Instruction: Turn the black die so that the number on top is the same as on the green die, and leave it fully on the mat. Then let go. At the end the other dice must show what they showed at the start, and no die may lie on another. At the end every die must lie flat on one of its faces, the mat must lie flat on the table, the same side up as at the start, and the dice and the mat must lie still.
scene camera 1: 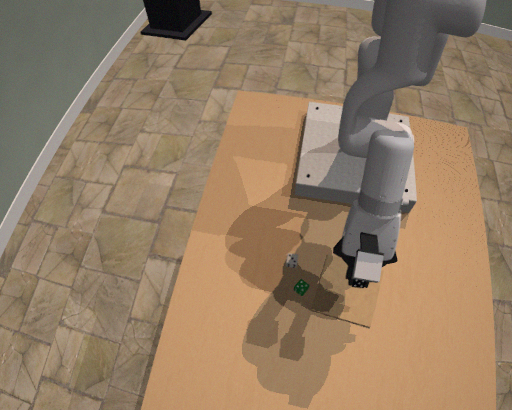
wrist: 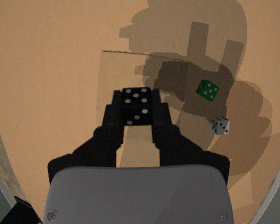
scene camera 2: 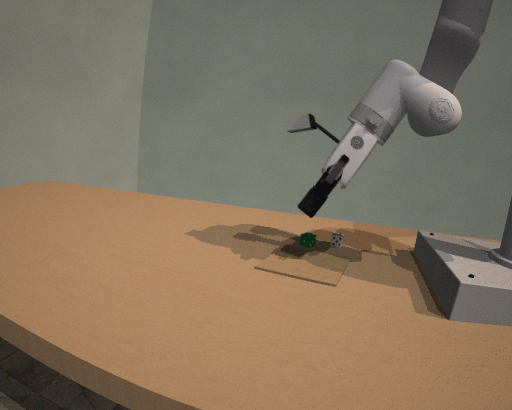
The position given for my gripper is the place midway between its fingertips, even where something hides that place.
Observation:
In view: my gripper [scene camera 1: 357, 282], a black die [wrist: 136, 103] and a tan mat [scene camera 1: 334, 297].
The tan mat shows as well in the wrist view [wrist: 117, 71]. My gripper shows as well in the wrist view [wrist: 137, 101] and in scene camera 2 [scene camera 2: 305, 210].

